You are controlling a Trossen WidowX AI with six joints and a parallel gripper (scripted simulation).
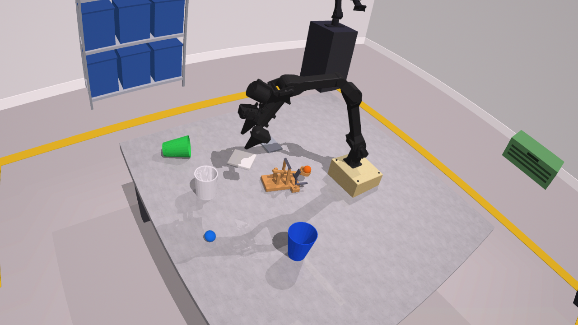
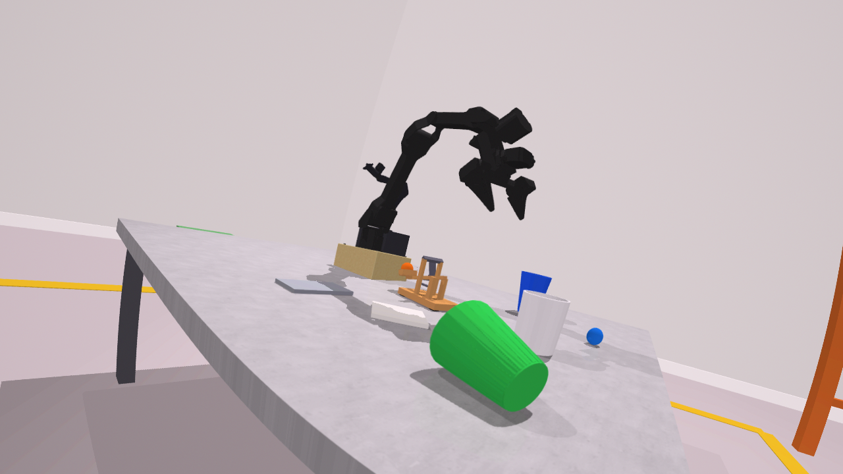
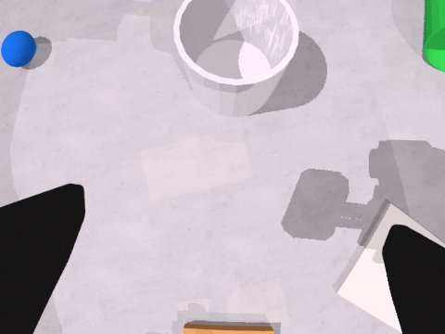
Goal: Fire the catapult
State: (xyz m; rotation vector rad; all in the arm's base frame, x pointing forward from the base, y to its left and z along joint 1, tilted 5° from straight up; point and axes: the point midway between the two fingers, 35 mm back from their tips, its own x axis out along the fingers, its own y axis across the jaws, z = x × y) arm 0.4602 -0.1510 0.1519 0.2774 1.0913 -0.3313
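Now: gripper tip 27 cm past the orange ball, 17 cm above it and 8 cm to the right of it. The rest, counted from my gripper tip: wooden catapult: 20 cm behind, 18 cm below, 8 cm to the left; white slab: 23 cm below, 15 cm to the right, 10 cm behind; white mug: 20 cm below, 13 cm ahead, 4 cm to the right.
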